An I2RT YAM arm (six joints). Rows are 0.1 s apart.
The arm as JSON. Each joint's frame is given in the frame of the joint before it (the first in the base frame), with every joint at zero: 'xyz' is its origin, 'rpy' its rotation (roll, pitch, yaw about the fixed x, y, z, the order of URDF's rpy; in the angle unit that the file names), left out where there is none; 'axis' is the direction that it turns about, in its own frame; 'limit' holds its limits. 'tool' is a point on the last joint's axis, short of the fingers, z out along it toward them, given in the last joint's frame.
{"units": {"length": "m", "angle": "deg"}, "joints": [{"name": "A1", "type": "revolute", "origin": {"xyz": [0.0, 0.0, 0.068]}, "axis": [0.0, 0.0, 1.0], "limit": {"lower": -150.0, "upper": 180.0}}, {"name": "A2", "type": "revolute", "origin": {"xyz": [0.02, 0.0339, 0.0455]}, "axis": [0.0, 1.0, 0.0], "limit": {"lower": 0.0, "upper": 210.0}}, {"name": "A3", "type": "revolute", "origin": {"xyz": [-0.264, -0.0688, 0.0]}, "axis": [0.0, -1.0, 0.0], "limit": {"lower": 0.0, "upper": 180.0}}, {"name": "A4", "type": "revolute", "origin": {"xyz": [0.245, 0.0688, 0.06]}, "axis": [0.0, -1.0, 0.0], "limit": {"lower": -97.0, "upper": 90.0}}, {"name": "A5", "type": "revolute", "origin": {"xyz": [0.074, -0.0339, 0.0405]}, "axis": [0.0, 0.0, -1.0], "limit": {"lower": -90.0, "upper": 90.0}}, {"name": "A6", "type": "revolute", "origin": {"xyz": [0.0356, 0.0, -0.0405]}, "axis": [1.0, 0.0, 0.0], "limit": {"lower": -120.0, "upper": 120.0}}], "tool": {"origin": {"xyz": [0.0, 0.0, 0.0], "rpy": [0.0, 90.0, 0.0]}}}
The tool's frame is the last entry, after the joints.
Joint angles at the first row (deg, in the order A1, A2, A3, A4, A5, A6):
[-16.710 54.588 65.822 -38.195 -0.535 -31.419]
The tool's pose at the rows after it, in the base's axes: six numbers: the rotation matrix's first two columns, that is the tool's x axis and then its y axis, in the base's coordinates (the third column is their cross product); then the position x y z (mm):
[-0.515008 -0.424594 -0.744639 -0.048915 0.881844 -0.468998 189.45 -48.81 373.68]
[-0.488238 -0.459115 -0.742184 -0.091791 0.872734 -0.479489 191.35 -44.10 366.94]
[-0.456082 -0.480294 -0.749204 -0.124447 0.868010 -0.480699 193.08 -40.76 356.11]
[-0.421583 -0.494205 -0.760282 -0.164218 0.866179 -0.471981 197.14 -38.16 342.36]
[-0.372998 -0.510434 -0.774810 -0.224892 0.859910 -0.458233 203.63 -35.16 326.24]
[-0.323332 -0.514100 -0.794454 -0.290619 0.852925 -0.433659 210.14 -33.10 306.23]
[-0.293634 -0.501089 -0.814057 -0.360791 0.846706 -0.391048 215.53 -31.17 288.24]
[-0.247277 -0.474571 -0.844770 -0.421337 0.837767 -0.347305 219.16 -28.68 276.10]
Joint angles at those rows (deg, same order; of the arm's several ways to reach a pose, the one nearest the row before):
[-14.632 54.456 63.417 -37.320 -1.016 -32.752]
[-13.388 53.909 61.406 -35.441 -2.263 -34.065]
[-12.643 53.036 58.172 -32.315 -4.010 -34.741]
[-12.121 52.729 54.587 -28.556 -6.591 -35.136]
[-11.618 53.123 50.762 -23.945 -10.635 -35.813]
[-11.530 53.932 46.347 -18.611 -15.595 -36.162]
[-11.530 55.352 43.135 -15.094 -20.622 -35.966]
[-11.507 56.403 40.534 -11.069 -26.020 -34.916]

